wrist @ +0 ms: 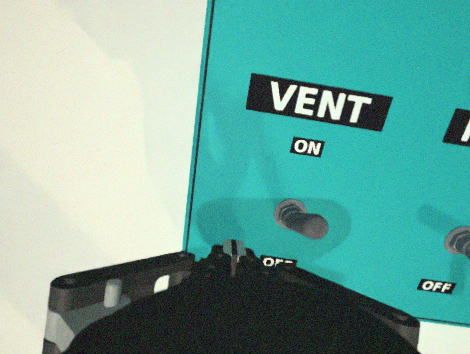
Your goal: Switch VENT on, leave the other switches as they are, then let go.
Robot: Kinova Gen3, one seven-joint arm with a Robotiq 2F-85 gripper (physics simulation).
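Places are measured from the arm's base along level axes (x ahead, y left, z up), in centimetres.
Pixels of known places: gripper, between the fingertips: [231, 253].
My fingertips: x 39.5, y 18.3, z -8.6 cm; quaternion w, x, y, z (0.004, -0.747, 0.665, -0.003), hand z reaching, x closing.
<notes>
Behind a point stands the place of what it marks.
The VENT switch [314, 226] {x 43.4, y 15.3, z -2.7 cm} is a grey-brown toggle lever on the teal panel [325, 40] {x 53.0, y 16.4, z -4.2 cm}, in its round collar below the ON label [307, 147] {x 47.6, y 15.5, z -6.1 cm} and above the partly covered OFF label [275, 261] {x 39.7, y 15.0, z -8.9 cm}. In the wrist view its tip shows to the right of and slightly below its collar; I cannot tell for certain which way it is thrown. My gripper [231, 253] {x 39.6, y 18.3, z -8.6 cm} is shut and empty. Its fingertips show to the lower left of the lever, with a visible gap between them in the view. How far the tips are from the panel is hard to judge.
A second switch [457, 241] {x 44.1, y 3.9, z -7.1 cm} shows in part at the right edge, with its own OFF label [436, 286] {x 40.5, y 2.9, z -8.9 cm} below and a cut-off name label [457, 127] {x 50.7, y 7.3, z -5.2 cm} above. The panel's left edge runs just left of the VENT label [319, 102] {x 50.1, y 15.6, z -5.2 cm}. A pale surface lies beyond it.
</notes>
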